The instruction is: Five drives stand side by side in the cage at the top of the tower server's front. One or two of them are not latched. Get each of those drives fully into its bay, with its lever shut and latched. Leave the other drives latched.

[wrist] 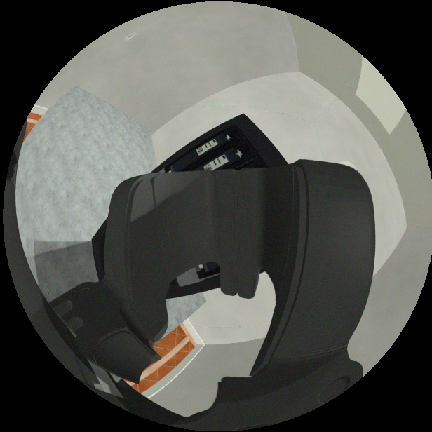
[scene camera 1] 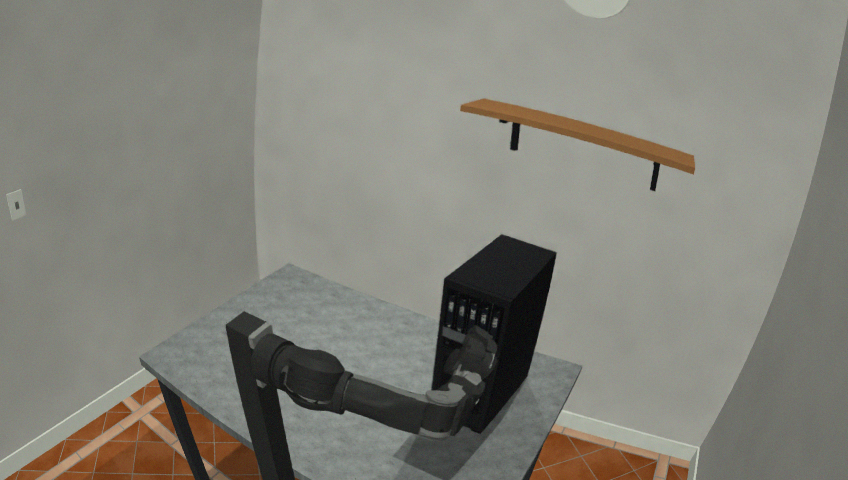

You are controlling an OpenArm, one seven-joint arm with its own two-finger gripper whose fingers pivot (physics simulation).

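The black tower server point(scene camera 1: 532, 315) point(wrist: 262, 145) stands on the table, its front towards the arm. Five dark drives with pale labels stand side by side in its top cage: the leftmost drive point(scene camera 1: 451, 310), the second point(scene camera 1: 462, 313), the middle one point(scene camera 1: 473, 314), the fourth point(scene camera 1: 484, 317) and the rightmost drive point(scene camera 1: 495, 321). No lever stands out plainly in the scene view, but latching is too small to tell. In the wrist view, two labelled drives show above the fingers; the others are largely hidden. My gripper point(scene camera 1: 478, 336) point(wrist: 244, 235) is shut and empty, close before the front, at the cage's lower right.
The grey table point(scene camera 1: 357, 333) point(wrist: 80, 165) carries the tower. The arm's dark post point(scene camera 1: 255, 386) stands at the table's near edge, and the arm reaches across to the tower. A pale strip point(scene camera 1: 453, 336) crosses the tower front below the drives. A wooden shelf point(scene camera 1: 577, 132) hangs on the wall.
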